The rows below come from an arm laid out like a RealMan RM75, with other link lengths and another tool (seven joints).
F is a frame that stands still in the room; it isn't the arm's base.
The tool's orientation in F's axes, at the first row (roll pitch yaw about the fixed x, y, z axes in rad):
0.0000 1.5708 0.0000
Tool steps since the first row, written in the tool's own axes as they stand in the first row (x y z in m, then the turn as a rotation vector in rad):
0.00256 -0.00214 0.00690 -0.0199 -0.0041 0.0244
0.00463 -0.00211 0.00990 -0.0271 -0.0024 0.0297
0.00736 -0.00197 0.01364 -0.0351 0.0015 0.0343
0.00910 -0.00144 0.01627 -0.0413 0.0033 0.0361
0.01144 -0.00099 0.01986 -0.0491 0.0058 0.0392
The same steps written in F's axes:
0.00690 -0.00214 -0.00256 0.0244 -0.0041 0.0199
0.00990 -0.00211 -0.00463 0.0297 -0.0024 0.0271
0.01364 -0.00197 -0.00736 0.0343 0.0015 0.0351
0.01627 -0.00144 -0.00910 0.0361 0.0033 0.0413
0.01986 -0.00099 -0.01144 0.0392 0.0058 0.0491

